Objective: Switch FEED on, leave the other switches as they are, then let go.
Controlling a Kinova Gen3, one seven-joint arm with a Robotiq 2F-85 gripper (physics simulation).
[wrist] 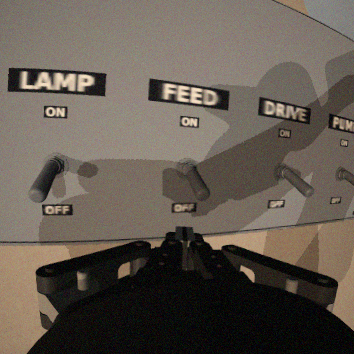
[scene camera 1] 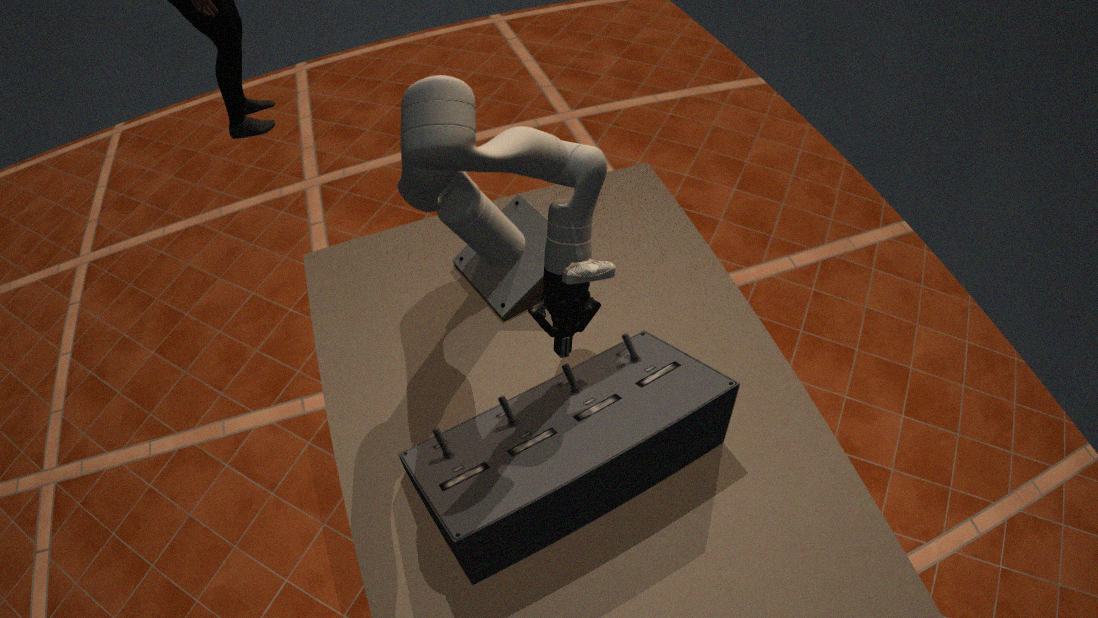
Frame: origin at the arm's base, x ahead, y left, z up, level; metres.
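Seen in the pictures: gripper, fingertip midpoint: (wrist: 182, 237) (scene camera 1: 562, 355); arm's base, link origin: (scene camera 1: 505, 248).
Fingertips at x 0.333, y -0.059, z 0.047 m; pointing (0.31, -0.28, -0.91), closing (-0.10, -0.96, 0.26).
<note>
Pixels of each thing's top centre, then the offset from my fingertips to it. Level surfaces: height alone.
- FEED switch lever, top centre: (wrist: 202, 173) (scene camera 1: 570, 370) 0.049 m ahead, 0.013 m right, 0.021 m up
- LAMP lever, top centre: (wrist: 36, 170) (scene camera 1: 630, 339) 0.047 m ahead, 0.107 m left, 0.021 m up
- DRIVE lever, top centre: (wrist: 309, 176) (scene camera 1: 506, 402) 0.051 m ahead, 0.133 m right, 0.021 m up
- PUMP lever, top centre: (scene camera 1: 439, 435) 0.053 m ahead, 0.253 m right, 0.021 m up
- FEED label, top centre: (wrist: 192, 91) (scene camera 1: 597, 405) 0.131 m ahead, 0.012 m right, 0.019 m up
- beige table, surface height: 0.109 m down
The FEED switch lever (scene camera 1: 569, 377) (wrist: 196, 181) leans toward its OFF label (wrist: 184, 207), on the side nearer the arm. The LAMP lever (scene camera 1: 630, 347) (wrist: 46, 179), the DRIVE lever (scene camera 1: 507, 410) (wrist: 296, 181) and the PUMP lever (scene camera 1: 441, 443) (wrist: 346, 176) also lean toward their OFF sides. My gripper (scene camera 1: 563, 353) (wrist: 182, 237) is shut and empty. Its fingertips are apart from the FEED lever, on its OFF side, by the panel's near edge in the wrist view. The FEED label (wrist: 189, 94) is readable there; the PUMP label is cut off.
The grey switch box (scene camera 1: 599, 452) (wrist: 135, 40) stands on the beige table (scene camera 1: 776, 499). The LAMP and DRIVE levers stand on either side of FEED. The arm's shadow falls across the panel. A person's dark legs (scene camera 1: 230, 69) show on the tiled floor at the back left.
</note>
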